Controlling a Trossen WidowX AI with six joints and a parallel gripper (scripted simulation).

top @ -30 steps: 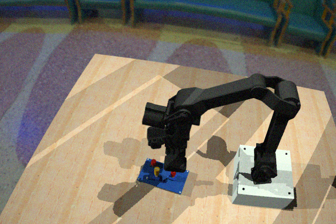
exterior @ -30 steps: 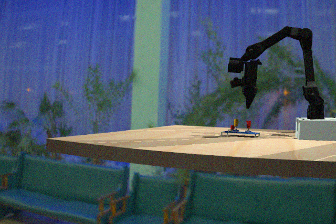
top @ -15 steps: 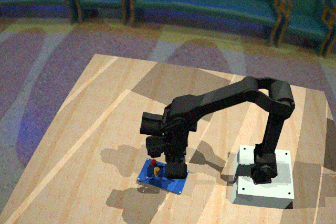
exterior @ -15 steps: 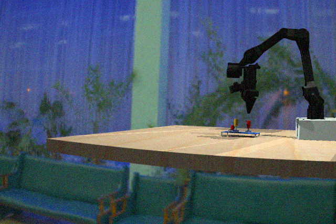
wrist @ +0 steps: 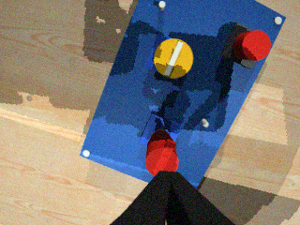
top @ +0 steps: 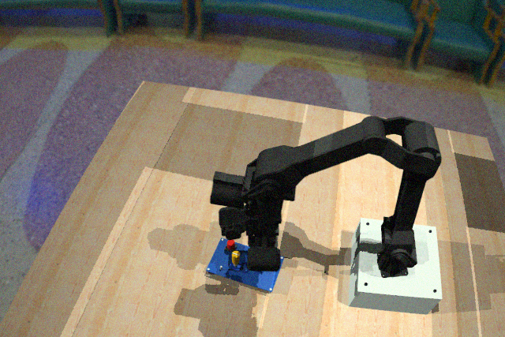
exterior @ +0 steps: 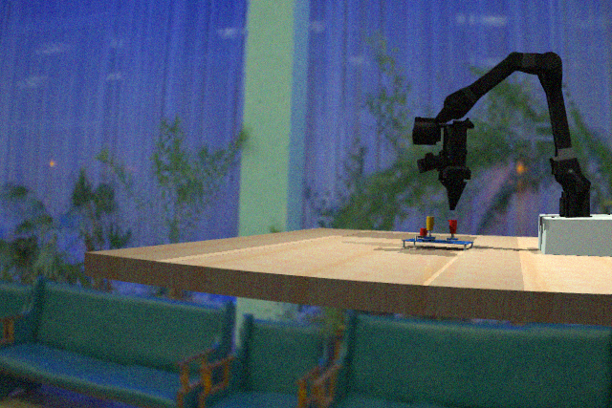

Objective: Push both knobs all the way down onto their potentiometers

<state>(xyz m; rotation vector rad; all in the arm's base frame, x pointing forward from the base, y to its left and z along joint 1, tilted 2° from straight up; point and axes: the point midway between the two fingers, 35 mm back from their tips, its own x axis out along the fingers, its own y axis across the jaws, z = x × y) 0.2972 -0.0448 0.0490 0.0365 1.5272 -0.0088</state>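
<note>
My gripper tip is now 4 cm above the red knob. The rest, counted from my gripper tip: yellow knob (5 cm ahead, 3 cm below).
</note>
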